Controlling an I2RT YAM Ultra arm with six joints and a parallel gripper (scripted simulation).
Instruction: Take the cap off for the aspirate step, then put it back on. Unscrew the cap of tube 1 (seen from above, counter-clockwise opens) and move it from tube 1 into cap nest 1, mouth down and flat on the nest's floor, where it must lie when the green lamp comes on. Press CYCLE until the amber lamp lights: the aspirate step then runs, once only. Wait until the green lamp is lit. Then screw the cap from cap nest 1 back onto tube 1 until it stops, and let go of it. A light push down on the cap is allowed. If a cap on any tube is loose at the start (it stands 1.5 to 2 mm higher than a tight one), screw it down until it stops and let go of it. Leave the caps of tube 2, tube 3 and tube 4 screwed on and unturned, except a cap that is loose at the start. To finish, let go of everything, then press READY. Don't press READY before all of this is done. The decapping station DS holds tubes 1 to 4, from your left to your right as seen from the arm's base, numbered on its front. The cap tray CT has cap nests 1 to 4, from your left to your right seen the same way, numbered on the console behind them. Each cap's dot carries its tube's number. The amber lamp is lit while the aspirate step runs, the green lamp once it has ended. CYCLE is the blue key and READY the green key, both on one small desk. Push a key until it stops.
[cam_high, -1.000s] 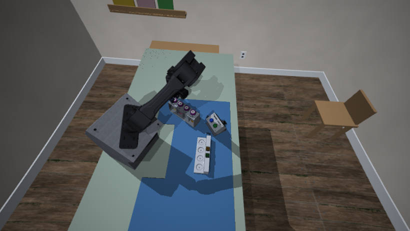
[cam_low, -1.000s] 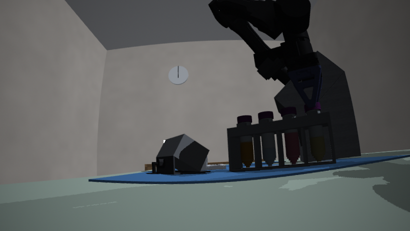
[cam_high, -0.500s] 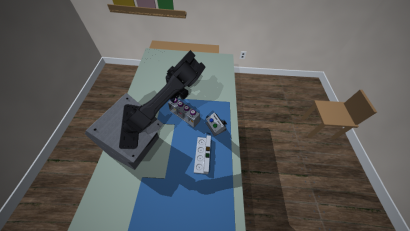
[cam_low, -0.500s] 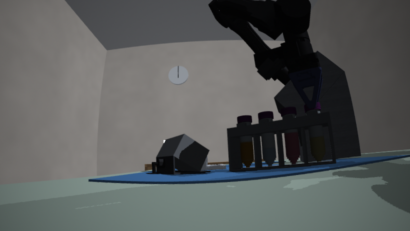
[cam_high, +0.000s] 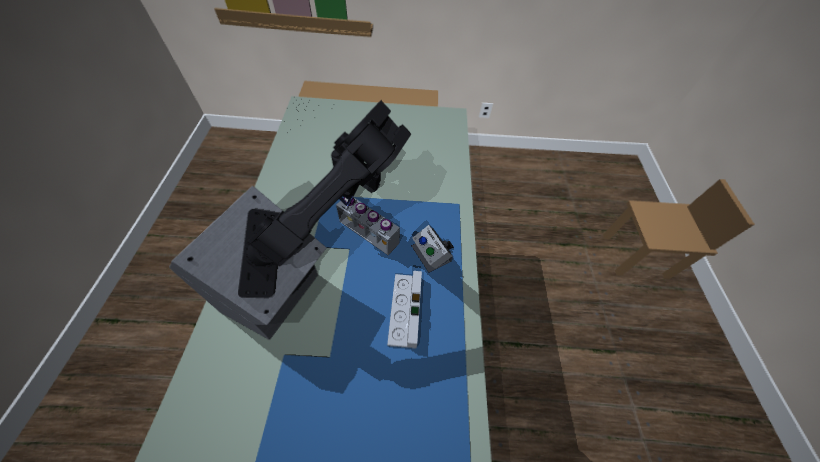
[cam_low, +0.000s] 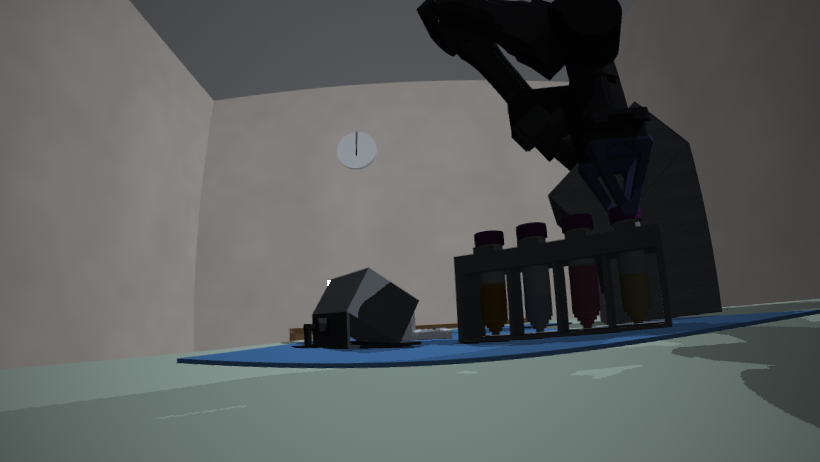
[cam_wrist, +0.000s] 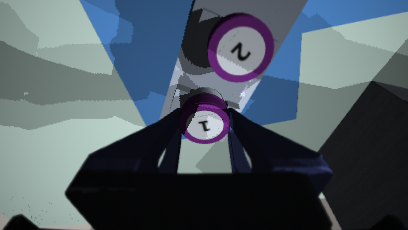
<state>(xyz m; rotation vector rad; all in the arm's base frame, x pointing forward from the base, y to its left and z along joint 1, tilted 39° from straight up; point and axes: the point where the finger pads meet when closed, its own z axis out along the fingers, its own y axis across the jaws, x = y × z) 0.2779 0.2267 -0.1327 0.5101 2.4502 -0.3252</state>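
Right now the threaded neck of tube 1 is right at my hand. Round my hand: green ready key 22 cm ahead, 22 cm to the right, 5 cm below; key desk 22 cm ahead, 20 cm to the right, 6 cm below; blue cycle key 21 cm ahead, 17 cm to the right, 5 cm below.
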